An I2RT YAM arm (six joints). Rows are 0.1 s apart.
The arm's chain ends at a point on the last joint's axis. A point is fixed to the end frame.
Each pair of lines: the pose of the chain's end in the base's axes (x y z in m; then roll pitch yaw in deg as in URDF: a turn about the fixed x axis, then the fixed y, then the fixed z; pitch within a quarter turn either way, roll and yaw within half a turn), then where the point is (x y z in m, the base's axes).
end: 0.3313 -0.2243 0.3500 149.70 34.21 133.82
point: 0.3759 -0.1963 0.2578
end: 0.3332 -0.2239 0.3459 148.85 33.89 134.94
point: 0.3774 -0.1935 0.2543
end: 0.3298 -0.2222 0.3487 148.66 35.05 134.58
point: 0.3756 -0.1932 0.2575
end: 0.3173 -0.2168 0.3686 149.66 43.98 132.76
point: 0.3729 -0.2010 0.2796
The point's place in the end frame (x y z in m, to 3 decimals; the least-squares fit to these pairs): 0.043 0.003 0.097
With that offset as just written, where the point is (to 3 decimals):
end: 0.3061 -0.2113 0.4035 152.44 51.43 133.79
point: 0.368 -0.207 0.317
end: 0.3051 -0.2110 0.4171 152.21 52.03 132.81
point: 0.367 -0.208 0.331
